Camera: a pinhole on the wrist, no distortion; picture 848 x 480 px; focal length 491.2 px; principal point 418.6 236.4 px. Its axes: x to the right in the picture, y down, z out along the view. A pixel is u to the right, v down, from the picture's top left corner.
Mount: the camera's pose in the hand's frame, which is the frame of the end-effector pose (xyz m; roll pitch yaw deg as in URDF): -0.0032 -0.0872 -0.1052 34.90 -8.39 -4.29
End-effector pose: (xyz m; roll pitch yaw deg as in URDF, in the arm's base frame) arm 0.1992 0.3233 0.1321 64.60 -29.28 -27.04
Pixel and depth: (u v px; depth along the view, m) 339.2 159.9 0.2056
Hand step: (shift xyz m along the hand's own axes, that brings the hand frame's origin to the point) -0.0686 -0.2266 0.0386
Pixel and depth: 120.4 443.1 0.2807
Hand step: -0.2194 -0.1349 0.1645
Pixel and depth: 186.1 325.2 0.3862
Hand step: -0.2477 -0.2330 0.2210
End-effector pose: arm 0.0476 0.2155 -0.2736 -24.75 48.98 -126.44
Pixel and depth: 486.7 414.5 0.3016
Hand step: -0.0132 -0.1696 0.2075
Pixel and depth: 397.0 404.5 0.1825
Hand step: -0.0421 -0.1376 0.0771
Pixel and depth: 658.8 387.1 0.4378
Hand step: 0.1341 -0.2382 0.3573
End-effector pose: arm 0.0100 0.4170 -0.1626 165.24 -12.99 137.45
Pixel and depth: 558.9 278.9 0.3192
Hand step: 0.0344 -0.2504 0.1827
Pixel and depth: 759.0 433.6 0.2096
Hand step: 0.1043 -0.1463 0.1337
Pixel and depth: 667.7 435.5 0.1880
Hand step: 0.0587 -0.1370 0.1044
